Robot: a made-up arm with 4 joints.
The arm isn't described. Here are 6 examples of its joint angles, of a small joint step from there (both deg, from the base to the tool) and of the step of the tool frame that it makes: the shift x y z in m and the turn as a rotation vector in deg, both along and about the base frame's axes.
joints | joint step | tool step
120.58 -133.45 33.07 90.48 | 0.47 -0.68 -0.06 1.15 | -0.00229 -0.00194 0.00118 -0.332 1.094 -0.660
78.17 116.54 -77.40 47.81 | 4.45 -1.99 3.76 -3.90 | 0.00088 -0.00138 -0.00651 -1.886 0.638 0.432
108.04 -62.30 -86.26 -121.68 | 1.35 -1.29 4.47 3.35 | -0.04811 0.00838 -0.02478 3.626 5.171 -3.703
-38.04 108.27 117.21 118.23 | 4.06 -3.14 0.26 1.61 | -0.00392 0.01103 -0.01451 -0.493 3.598 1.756
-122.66 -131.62 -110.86 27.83 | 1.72 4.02 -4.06 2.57 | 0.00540 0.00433 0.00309 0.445 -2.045 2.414
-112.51 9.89 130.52 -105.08 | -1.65 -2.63 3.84 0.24 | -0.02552 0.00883 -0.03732 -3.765 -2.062 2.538
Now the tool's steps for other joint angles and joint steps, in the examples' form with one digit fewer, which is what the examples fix.
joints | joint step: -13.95 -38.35 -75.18 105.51 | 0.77 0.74 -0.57 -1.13
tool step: 0.0055 0.0080 0.0022 -0.18 0.64 -1.93
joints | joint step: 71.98 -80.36 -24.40 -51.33 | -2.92 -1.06 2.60 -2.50
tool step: -0.0066 0.0008 0.0031 -0.55 0.01 1.78
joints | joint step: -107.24 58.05 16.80 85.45 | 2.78 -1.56 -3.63 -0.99
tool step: -0.0346 -0.0072 0.0080 -1.43 6.35 -1.61
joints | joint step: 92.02 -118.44 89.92 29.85 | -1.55 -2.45 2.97 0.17
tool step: -0.0063 -0.0139 0.0181 2.31 1.03 1.42
